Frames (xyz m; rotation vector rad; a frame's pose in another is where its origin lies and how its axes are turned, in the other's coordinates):
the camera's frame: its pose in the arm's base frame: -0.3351 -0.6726 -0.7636 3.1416 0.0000 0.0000
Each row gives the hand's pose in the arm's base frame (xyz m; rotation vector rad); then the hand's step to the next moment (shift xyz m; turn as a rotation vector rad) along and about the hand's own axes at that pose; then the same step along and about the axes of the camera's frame.
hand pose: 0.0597 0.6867 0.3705 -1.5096 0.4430 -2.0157
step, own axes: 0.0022 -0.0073 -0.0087 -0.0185 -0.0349 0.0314
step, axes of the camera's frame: -0.0105 -0.0037 -0.0032 0.0248 -0.0411 -0.0157
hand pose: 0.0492 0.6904 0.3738 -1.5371 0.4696 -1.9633
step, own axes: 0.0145 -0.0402 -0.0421 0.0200 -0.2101 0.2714
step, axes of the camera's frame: -0.0521 -0.0177 -0.0239 0.2079 -0.1695 -0.2150
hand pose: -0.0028 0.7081 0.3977 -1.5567 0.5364 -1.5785
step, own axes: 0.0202 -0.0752 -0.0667 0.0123 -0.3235 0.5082
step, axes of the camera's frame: -0.0811 -0.0096 -0.0620 0.4046 -0.2980 -0.3325
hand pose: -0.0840 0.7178 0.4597 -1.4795 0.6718 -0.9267
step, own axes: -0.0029 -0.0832 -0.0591 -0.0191 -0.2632 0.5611
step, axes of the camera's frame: -0.0605 0.0179 -0.0802 0.4397 -0.3445 -0.2691
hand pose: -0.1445 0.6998 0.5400 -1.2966 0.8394 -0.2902
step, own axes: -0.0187 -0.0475 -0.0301 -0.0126 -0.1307 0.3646
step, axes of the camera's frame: -0.0212 0.0237 -0.0500 0.2753 -0.2355 -0.1377
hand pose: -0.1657 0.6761 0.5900 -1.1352 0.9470 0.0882
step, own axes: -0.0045 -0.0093 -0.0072 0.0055 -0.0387 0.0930
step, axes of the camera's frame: -0.0024 0.0083 -0.0092 0.0784 -0.0542 -0.0331
